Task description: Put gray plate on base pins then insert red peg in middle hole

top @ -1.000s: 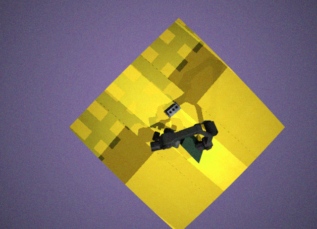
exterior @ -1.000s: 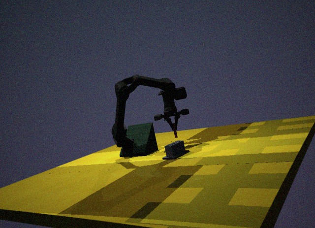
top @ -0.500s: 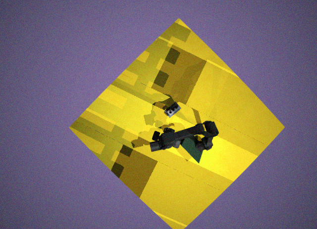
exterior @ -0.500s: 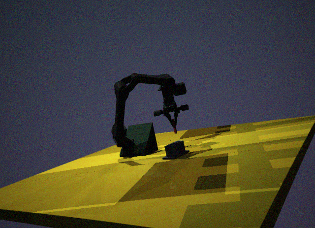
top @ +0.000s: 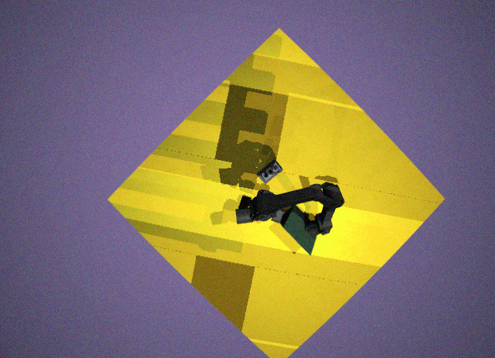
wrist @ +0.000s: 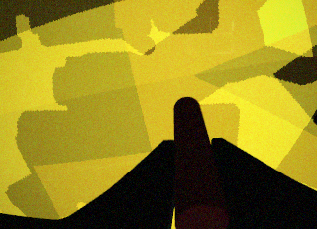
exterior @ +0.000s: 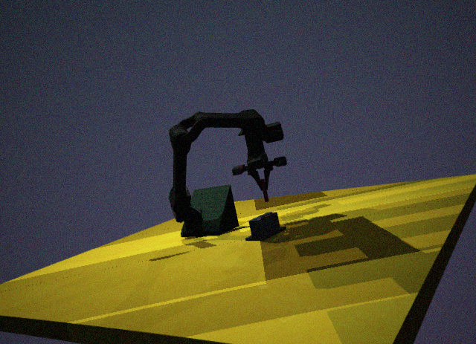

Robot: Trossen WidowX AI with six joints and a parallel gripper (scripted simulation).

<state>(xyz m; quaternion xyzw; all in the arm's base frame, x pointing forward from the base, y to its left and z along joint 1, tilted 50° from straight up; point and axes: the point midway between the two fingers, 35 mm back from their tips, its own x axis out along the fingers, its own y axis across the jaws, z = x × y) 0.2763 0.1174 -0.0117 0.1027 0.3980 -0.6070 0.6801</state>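
Now: the gray plate 16 cm to the right of my gripper tip, 7 cm below it and 7 cm ahead of it. Also, from my gripper tip: red peg right at my gripper tip; dark base 16 cm to the right, 11 cm below, 7 cm ahead.
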